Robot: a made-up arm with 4 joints. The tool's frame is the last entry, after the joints.
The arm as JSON. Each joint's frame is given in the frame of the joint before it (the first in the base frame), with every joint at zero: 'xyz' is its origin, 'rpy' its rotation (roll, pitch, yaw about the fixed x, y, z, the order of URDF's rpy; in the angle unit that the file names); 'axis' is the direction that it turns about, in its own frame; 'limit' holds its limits. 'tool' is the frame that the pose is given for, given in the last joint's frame.
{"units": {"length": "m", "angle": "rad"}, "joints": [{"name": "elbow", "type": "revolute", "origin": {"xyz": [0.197, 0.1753, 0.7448], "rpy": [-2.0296, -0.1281, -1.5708]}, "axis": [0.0, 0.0, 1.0], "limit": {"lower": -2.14, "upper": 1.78}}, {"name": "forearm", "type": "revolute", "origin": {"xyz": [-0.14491, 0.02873, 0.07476], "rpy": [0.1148, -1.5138, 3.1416]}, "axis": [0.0, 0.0, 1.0], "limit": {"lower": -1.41, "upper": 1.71}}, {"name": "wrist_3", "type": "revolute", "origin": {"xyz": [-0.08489, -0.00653, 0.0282], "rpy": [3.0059, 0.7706, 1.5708]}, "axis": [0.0, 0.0, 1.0], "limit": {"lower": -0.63, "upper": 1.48}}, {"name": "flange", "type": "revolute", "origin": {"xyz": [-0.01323, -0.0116, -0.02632], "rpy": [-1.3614, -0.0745, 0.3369]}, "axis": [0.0, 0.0, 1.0], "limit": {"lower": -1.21, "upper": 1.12}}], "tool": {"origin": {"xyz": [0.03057, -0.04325, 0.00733], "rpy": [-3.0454, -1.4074, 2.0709]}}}
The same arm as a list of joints. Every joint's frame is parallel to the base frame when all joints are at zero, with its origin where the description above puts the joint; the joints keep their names.
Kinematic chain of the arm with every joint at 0, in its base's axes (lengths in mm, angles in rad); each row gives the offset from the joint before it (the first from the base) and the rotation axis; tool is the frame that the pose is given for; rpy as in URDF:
elbow: xyz 197 175.3 744.8 axis 0.896604 -0.0566 -0.439202
forearm: xyz 54.3 136.2 -76.9 axis -y
wrist_3: xyz -78.9 -28.2 32 axis -0.186598 0.710894 -0.678094
flange: xyz -10.1 -26.8 13.5 axis 0.706005 -0.177101 -0.685705
tool: xyz 6.6 50.3 -16.9 rpy 1.1129 0.6782 -0.437
Joint limits (rad, base to tool): -2.14..1.78 -1.41..1.71 -0.63..1.48 -1.21..1.12

